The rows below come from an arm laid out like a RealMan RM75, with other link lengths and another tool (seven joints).
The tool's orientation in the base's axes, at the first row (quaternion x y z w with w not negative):
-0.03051 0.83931 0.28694 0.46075
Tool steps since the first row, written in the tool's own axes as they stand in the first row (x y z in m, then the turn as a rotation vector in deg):
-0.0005 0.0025 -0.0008 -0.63 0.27 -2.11
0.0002 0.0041 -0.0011 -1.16 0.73 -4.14
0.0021 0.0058 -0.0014 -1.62 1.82 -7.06
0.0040 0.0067 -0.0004 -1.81 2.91 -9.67
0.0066 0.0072 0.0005 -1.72 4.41 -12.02
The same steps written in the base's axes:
-0.0011 0.0016 0.0019 -1.32 -0.98 1.49
-0.0022 0.0029 0.0022 -2.69 -1.75 2.95
-0.0041 0.0046 0.0015 -4.98 -2.43 5.01
-0.0047 0.0062 0.0000 -7.19 -2.89 6.72
-0.0057 0.0077 -0.0022 -9.49 -2.82 8.30

